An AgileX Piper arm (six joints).
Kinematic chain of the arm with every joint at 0, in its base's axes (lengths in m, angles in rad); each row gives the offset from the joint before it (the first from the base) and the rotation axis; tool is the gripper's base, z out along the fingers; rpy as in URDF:
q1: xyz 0 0 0.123 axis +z
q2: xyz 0 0 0 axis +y
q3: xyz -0.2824 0 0.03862 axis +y
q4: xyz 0.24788 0 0.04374 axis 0.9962 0 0.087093
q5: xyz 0 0 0 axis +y
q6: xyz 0.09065 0 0.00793 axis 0.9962 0 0.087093
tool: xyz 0 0 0 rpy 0 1.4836 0
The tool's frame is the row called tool.
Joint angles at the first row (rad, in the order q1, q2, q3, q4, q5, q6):
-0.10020, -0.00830, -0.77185, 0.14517, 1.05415, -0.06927
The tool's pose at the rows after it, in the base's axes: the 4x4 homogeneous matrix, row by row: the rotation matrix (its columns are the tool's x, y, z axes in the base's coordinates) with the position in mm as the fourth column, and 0 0 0 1 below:
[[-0.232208 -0.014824 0.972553 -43.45], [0.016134 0.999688 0.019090 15.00], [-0.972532 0.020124 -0.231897 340.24], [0 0 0 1]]
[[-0.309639 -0.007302 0.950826 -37.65], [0.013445 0.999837 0.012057 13.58], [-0.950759 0.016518 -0.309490 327.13], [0 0 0 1]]
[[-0.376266 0.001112 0.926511 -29.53], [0.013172 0.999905 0.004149 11.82], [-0.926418 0.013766 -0.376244 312.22], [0 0 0 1]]
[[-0.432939 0.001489 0.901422 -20.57], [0.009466 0.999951 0.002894 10.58], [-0.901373 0.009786 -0.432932 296.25], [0 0 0 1]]
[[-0.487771 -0.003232 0.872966 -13.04], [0.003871 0.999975 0.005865 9.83], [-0.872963 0.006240 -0.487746 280.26], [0 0 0 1]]
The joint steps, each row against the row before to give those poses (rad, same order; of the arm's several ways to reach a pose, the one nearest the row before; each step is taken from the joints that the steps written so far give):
0.00002, 0.00000, 0.02290, -0.01322, 0.02957, 0.00001
-0.00001, -0.00001, 0.03927, -0.01293, 0.04077, -0.00001
0.00001, 0.00002, 0.05417, -0.01233, 0.01633, 0.00002
-0.00004, 0.00000, 0.06214, -0.00411, -0.00013, -0.00770
0.00003, -0.00003, 0.05954, -0.00003, 0.00259, -0.01084

